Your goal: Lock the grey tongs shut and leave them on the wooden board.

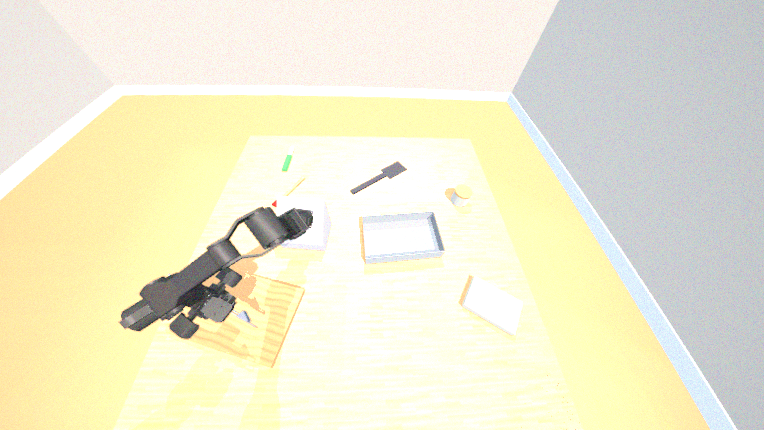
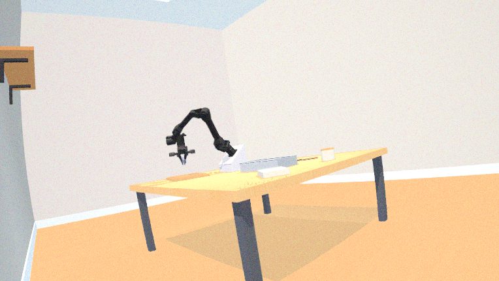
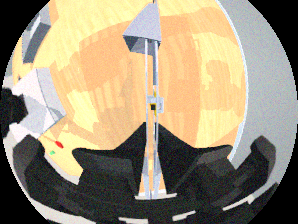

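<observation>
My gripper tip is 80 mm above the wooden board. Round my gripper tip: grey roasting tin (530 mm ahead, 340 mm to the left, 60 mm below); then dark spatula (690 mm to the left, 420 mm ahead, 90 mm below); then white slab (870 mm ahead, 120 mm to the left, 80 mm below).
</observation>
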